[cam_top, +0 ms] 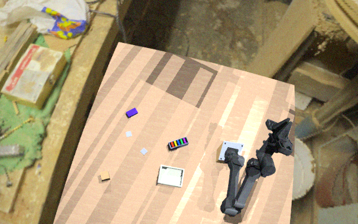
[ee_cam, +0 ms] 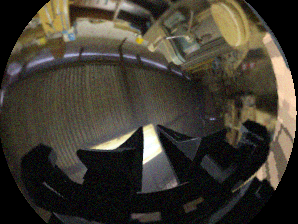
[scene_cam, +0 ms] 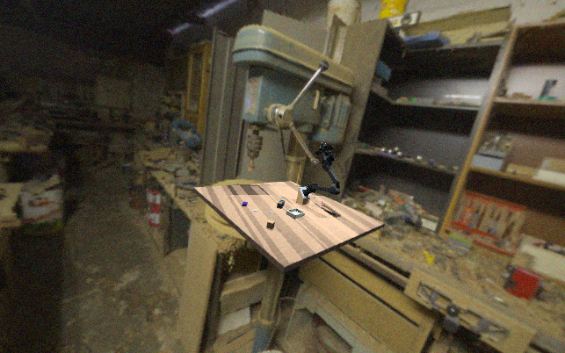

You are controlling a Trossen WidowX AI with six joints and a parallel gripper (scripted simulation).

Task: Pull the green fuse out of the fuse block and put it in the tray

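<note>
Now: the green fuse 600 mm below my gripper tip, 360 mm ahead of it and 50 mm to the right of it. Round my gripper tip: purple block: 680 mm ahead, 620 mm below, 170 mm to the right; then brown cube: 730 mm ahead, 610 mm below, 240 mm to the left; then white tray: 620 mm below, 380 mm ahead, 160 mm to the left.
</note>
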